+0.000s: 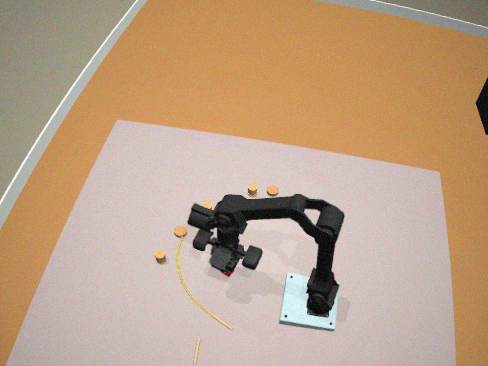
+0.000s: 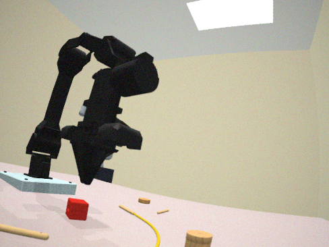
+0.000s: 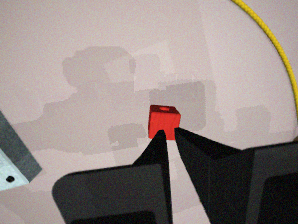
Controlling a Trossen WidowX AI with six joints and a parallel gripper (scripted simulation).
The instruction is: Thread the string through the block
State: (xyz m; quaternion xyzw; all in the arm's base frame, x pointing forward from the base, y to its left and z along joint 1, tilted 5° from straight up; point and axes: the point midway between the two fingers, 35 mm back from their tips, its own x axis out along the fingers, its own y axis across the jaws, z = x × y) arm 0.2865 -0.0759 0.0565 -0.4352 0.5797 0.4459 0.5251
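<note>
The red block is 40 mm below my gripper tip and 10 mm to the right of it. Also, from my gripper tip: round button (170 mm ahead, 120 mm to the right, 50 mm below).
</note>
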